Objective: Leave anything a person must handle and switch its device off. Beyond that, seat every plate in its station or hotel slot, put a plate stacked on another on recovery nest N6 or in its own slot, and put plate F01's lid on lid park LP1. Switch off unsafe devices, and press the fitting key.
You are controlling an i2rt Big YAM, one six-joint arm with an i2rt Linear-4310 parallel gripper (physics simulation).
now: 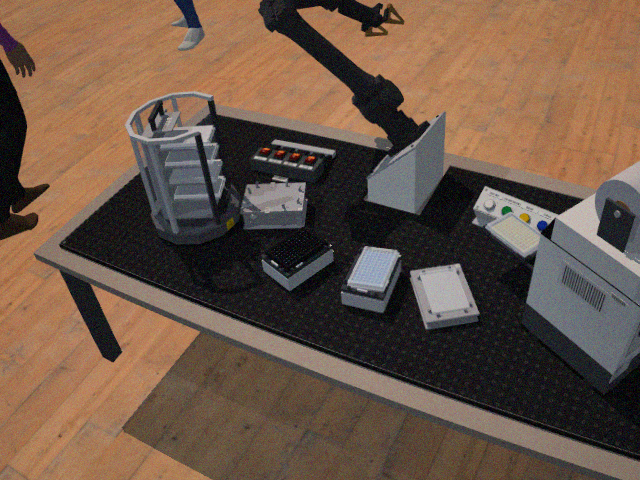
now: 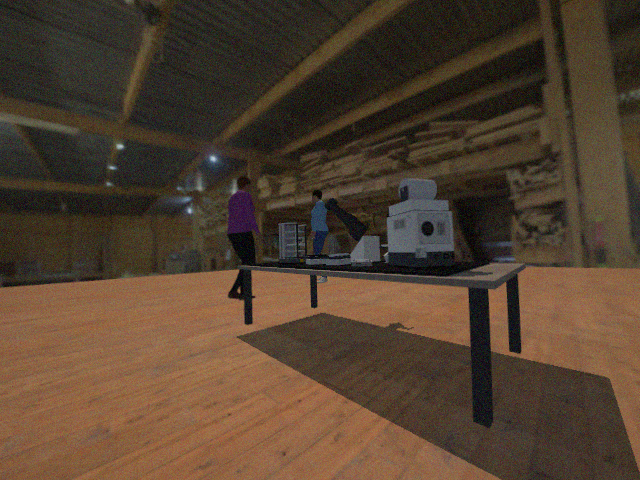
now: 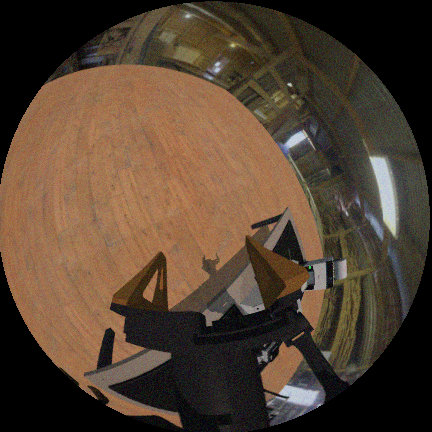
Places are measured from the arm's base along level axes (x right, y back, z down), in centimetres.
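Pixels of known places: gripper, between the fingertips: (image 1: 395,28) (image 2: 373,232) (image 3: 202,247); arm's base, origin of its link: (image 1: 410,141) (image 2: 365,243).
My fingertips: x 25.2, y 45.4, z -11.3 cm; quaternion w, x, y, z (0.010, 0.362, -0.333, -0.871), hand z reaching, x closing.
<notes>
Ahead of a thing's pixels: the offset from my fingertips to its top centre. "*": to the spot under its first point.
My gripper (image 1: 395,23) (image 3: 202,247) is open and empty, held out beyond the table's back edge, far from the plates. A light blue plate @(dx -34.5, dy -86.0, dz +18.0 cm) (image 1: 373,266) sits on a station in the middle of the table. A black plate or block top @(* dx -15.5, dy -88.5, dz +19.3 cm) (image 1: 297,250) sits on a station left of it. A pale yellow plate @(dx -61.6, dy -66.4, dz +13.3 cm) (image 1: 514,233) lies tilted against the key panel @(dx -58.3, dy -51.2, dz +17.4 cm) (image 1: 488,204), which has white, green, yellow and blue keys. A strip of several red-lit switches @(* dx +8.6, dy -54.5, dz +21.2 cm) (image 1: 289,160) stands at the back. The round plate hotel @(dx +21.5, dy -83.0, dz -8.8 cm) (image 1: 170,232) (image 2: 292,240) holds several shelves. Labels are too small to read.
A flat white nest @(* dx -53.9, dy -87.5, dz +22.9 cm) (image 1: 449,312) and a grey box with pegs @(dx +1.8, dy -73.0, dz +18.2 cm) (image 1: 273,219) stand on the table (image 1: 248,346) (image 2: 480,279). A large white device (image 1: 578,289) (image 2: 413,222) stands at the right. A person in purple (image 2: 241,214) and one in blue (image 2: 318,217) stand near the table.
</notes>
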